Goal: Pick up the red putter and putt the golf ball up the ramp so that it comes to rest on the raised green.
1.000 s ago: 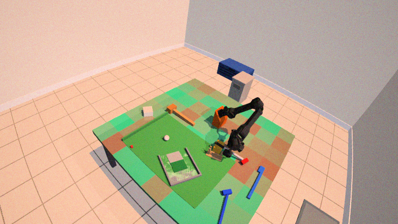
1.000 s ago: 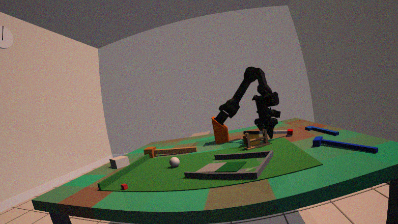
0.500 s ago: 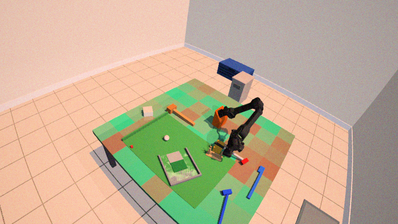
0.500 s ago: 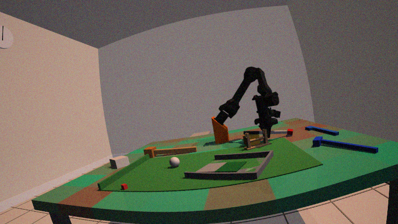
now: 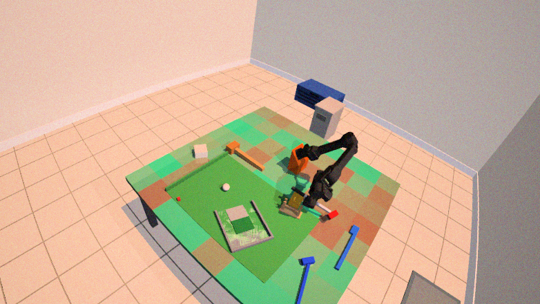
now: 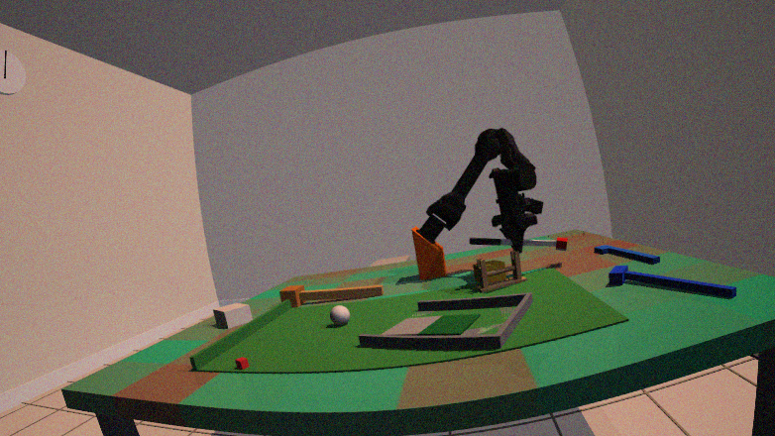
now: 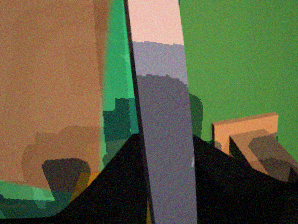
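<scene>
Now: gripper tip 8 cm to the left of the yellow block, 3 cm above it and 1 cm short of it. Round my gripper tip: grey three-sided frame (35 cm ahead, 13 cm to the right, 5 cm below); red putter (2 cm to the left, 2 cm above); white golf ball (39 cm to the right, 27 cm ahead, 3 cm below).
</scene>
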